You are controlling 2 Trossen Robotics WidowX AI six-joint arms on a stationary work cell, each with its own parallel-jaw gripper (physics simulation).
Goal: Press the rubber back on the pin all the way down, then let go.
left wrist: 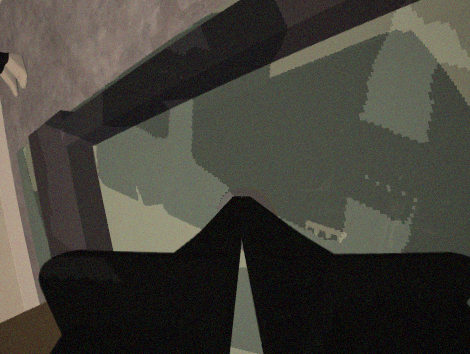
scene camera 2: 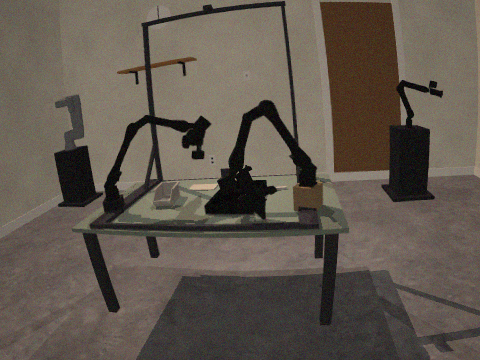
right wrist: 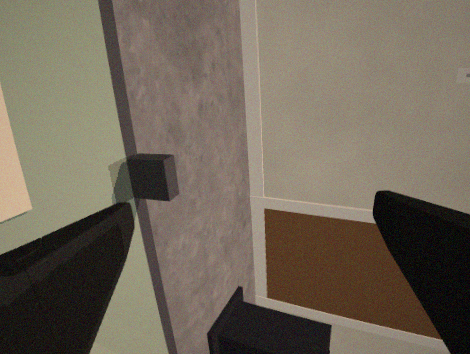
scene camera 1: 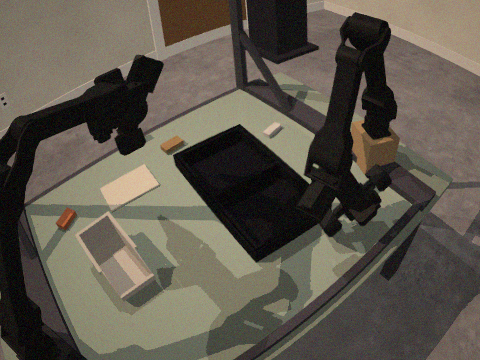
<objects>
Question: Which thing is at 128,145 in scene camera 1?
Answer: The right gripper.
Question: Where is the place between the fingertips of the left gripper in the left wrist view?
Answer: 241,205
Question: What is the right gripper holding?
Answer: Nothing.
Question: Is the right gripper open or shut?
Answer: Open.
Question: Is the left gripper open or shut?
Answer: Shut.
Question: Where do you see a black tray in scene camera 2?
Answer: At 219,204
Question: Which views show the left gripper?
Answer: The left wrist view, scene camera 2 and scene camera 1 only.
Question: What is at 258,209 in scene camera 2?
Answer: The left gripper.
</objects>
